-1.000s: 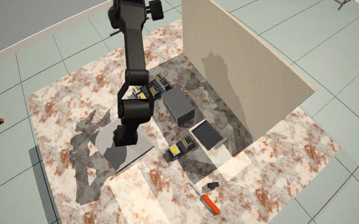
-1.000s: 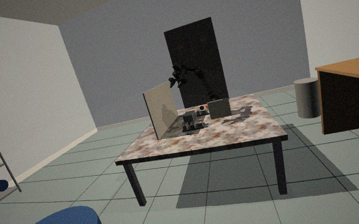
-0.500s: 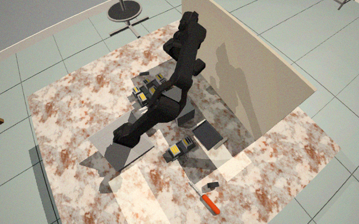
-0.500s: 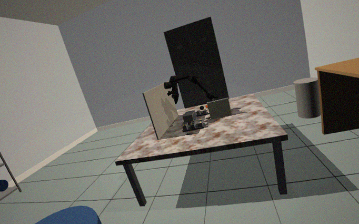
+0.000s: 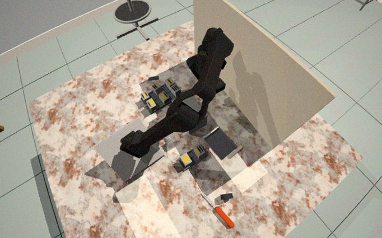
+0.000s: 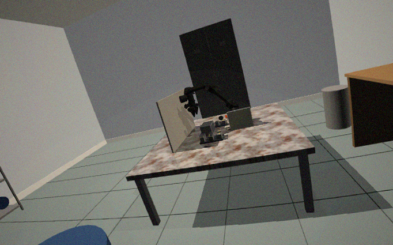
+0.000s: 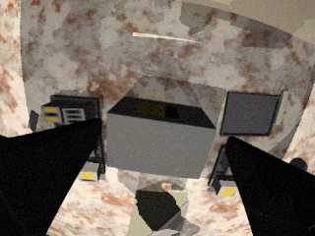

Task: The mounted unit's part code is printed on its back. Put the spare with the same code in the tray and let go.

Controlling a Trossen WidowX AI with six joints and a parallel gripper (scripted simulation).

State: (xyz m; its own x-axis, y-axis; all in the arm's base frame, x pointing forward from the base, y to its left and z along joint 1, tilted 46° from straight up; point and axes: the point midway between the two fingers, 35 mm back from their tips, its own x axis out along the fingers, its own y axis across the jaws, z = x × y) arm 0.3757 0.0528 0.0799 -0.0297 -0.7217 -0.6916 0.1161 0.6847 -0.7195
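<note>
Now: the spare 20 cm behind my gripper tip, 17 cm to the left of it and 16 cm below it. From my gripper tip the other things lie so: dark tray (20 cm below, 19 cm to the right, 6 cm behind); grey mounted unit (15 cm below, 8 cm behind, 2 cm to the left); tall beige panel (16 cm ahead, 2 cm to the right, 2 cm above).
</note>
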